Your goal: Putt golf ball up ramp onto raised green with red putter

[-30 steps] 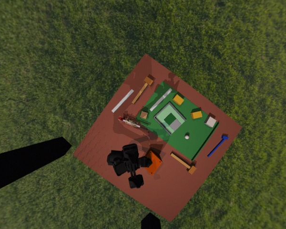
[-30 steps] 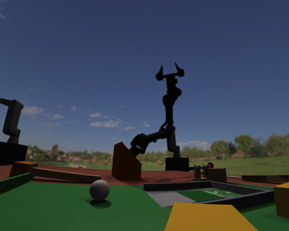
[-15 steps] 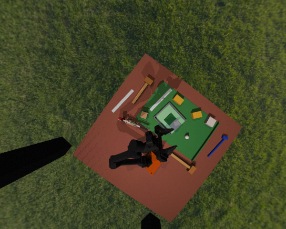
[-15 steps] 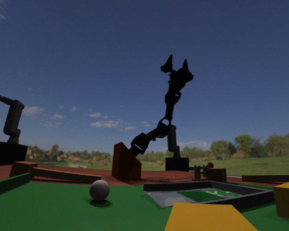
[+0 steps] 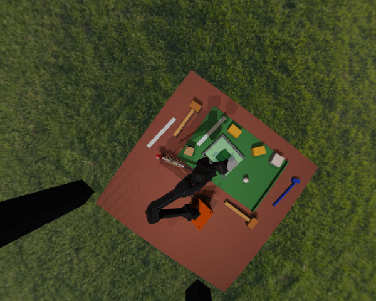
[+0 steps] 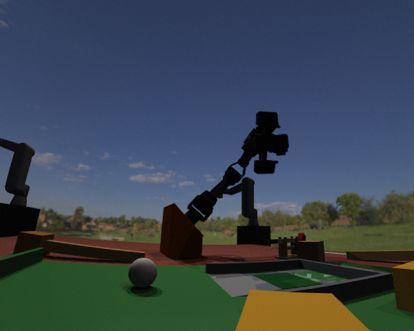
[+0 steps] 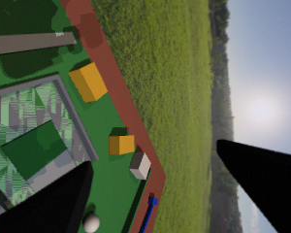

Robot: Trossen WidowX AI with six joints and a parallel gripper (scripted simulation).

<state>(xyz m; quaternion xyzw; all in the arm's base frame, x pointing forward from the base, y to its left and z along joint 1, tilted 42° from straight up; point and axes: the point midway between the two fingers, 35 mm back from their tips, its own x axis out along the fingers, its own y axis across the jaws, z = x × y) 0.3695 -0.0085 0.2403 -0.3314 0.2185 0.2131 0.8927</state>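
The red putter lies 25 cm below my gripper tip, 22 cm behind it and 19 cm to the left of it. The rest, counted from my gripper tip: wooden stand (28 cm below, 22 cm behind, 21 cm to the left); brown block (28 cm below, 17 cm to the left, 8 cm behind); green mat (31 cm below, 13 cm to the right, 10 cm ahead).
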